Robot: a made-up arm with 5 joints. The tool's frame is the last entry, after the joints. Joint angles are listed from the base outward. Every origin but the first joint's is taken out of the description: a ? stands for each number. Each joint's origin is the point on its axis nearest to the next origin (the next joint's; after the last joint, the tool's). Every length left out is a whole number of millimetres.
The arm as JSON. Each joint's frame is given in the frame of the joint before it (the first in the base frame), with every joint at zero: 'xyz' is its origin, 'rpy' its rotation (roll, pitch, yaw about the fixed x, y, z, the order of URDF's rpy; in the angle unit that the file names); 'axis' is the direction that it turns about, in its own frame. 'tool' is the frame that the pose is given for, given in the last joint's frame.
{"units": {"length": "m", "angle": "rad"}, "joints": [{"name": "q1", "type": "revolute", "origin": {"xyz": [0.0, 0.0, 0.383], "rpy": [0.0, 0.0, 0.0]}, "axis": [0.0, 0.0, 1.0]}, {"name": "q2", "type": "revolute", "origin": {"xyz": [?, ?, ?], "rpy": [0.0, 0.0, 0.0]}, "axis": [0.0, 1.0, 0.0]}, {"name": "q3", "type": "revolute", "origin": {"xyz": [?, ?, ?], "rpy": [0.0, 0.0, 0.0]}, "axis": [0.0, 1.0, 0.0]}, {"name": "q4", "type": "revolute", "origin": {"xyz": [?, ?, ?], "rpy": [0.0, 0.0, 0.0]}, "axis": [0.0, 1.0, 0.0]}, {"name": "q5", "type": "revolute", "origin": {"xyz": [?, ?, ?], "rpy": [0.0, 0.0, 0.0]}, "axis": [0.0, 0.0, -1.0]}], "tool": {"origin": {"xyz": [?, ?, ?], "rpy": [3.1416, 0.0, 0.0]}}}
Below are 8 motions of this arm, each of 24 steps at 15 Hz.
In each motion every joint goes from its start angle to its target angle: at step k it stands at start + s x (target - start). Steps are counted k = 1, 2, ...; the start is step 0. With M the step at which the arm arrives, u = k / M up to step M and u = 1 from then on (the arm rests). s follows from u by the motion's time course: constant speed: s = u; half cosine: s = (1 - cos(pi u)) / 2; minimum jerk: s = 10 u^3 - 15 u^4 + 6 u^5.
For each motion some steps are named. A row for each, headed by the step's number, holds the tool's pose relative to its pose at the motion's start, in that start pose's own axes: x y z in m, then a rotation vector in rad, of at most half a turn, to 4 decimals.
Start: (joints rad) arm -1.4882 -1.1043 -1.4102 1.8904 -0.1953
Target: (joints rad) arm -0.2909 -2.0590 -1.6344 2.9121 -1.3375
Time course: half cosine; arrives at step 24
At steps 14, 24:
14: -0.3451 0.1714 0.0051 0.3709 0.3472 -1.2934
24: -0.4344 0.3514 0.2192 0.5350 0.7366 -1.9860

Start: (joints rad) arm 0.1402 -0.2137 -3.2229 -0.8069 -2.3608
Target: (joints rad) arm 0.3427 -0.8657 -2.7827 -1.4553 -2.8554
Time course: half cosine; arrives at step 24
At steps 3, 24:
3: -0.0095 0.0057 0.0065 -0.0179 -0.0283 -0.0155
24: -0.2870 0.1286 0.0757 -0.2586 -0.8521 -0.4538

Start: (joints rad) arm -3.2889 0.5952 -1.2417 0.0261 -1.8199
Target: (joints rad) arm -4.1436 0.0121 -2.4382 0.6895 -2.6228
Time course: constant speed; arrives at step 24
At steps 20, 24:
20: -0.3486 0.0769 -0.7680 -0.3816 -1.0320 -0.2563
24: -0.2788 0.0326 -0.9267 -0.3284 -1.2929 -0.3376

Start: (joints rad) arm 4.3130 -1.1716 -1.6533 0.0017 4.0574
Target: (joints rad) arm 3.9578 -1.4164 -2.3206 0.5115 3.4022
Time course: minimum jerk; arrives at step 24
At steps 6, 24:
6: -0.0137 0.0402 -0.0223 -0.0253 -0.0348 -0.1030
24: 0.0400 0.3584 -0.3243 -0.1932 -0.3679 -1.0012

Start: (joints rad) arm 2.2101 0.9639 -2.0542 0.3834 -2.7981
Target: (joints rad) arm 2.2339 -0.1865 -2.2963 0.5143 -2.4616
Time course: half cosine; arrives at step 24
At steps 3, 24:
3: -0.0237 0.0093 -0.0317 -0.0170 -0.0449 0.0121
24: -0.0524 0.0245 -1.0100 -0.6419 -1.0922 0.2846

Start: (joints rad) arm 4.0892 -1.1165 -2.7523 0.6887 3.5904
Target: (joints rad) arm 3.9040 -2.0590 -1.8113 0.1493 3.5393
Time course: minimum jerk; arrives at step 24
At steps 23, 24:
23: -0.0303 0.1769 -0.3945 -0.2735 -0.4684 -0.2283
24: -0.0302 0.1769 -0.3948 -0.2737 -0.4687 -0.2284

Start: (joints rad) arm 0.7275 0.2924 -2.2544 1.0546 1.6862
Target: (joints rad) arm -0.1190 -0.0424 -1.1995 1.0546 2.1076
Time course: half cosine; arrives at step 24
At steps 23, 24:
23: 0.4414 0.3596 -0.0194 -0.5115 0.6623 1.1293
24: 0.4422 0.3619 -0.0202 -0.5132 0.6646 1.1348

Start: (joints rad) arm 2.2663 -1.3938 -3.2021 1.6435 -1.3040
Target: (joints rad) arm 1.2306 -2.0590 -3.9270 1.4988 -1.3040
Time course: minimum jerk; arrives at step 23
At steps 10, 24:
10: 0.2651 -0.1828 -0.3139 -0.5433 0.1904 -0.3961
24: 0.2572 -0.7448 -0.6549 -1.1715 0.9637 -0.9511

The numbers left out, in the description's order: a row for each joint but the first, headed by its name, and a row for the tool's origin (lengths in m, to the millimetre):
q2: 0.0 0.0 0.0
q3: 0.069 0.0 0.364
q4: 0.081 0.0 -0.357
q5: 0.093 0.0 -0.118
tool: 0.0 0.0 0.0

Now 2 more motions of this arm.
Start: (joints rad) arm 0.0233 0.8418 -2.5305 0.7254 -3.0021
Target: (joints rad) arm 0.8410 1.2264 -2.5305 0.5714 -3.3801
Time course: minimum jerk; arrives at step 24
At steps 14, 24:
14: 0.2582 0.4107 0.0597 -0.4164 0.1552 -0.5804
24: 0.4572 0.5839 0.0016 -0.6392 0.1913 -0.9061

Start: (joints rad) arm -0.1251 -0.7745 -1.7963 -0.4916 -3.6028
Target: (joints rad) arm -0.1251 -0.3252 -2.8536 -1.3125 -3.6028
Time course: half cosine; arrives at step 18
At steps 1, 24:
1: -0.0017 -0.0009 0.0002 0.0048 -0.0097 0.0000
24: -0.0956 -0.0475 -0.1306 0.6359 -1.2796 0.0000

